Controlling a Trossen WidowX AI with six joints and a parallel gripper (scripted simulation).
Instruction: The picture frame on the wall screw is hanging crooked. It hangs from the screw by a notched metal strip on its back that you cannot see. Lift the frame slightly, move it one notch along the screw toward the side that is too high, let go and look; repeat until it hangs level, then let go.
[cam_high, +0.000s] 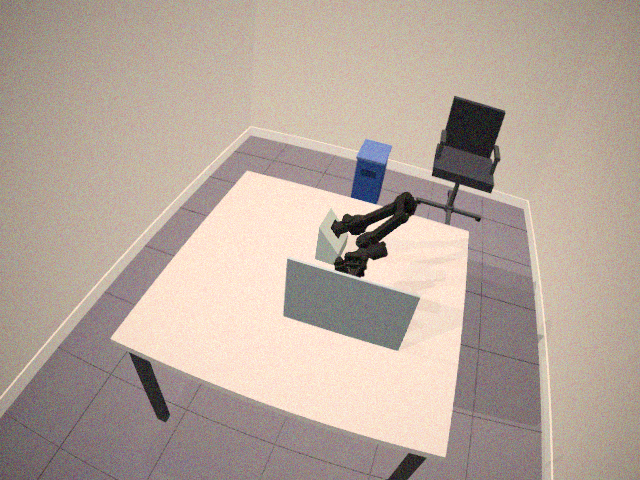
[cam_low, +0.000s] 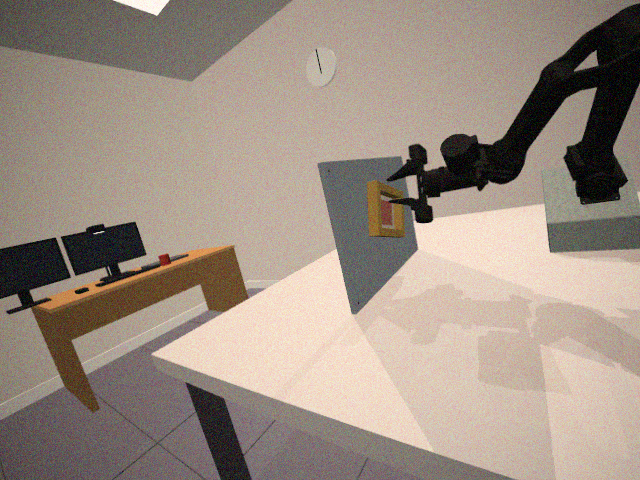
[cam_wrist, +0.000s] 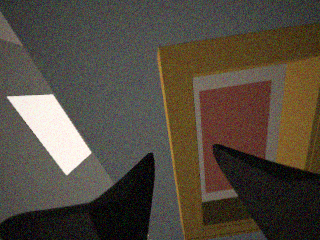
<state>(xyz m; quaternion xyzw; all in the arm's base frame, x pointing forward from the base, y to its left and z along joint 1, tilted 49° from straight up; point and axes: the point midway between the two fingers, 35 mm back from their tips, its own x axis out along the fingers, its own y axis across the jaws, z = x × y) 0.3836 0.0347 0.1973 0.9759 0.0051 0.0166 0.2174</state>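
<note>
My gripper tip is now 10 mm short of the picture frame, 20 mm to the right of it and 50 mm above it. The rest, counted from my gripper tip: grey wall panel (20 mm ahead, 10 mm to the left, 70 mm below).
</note>
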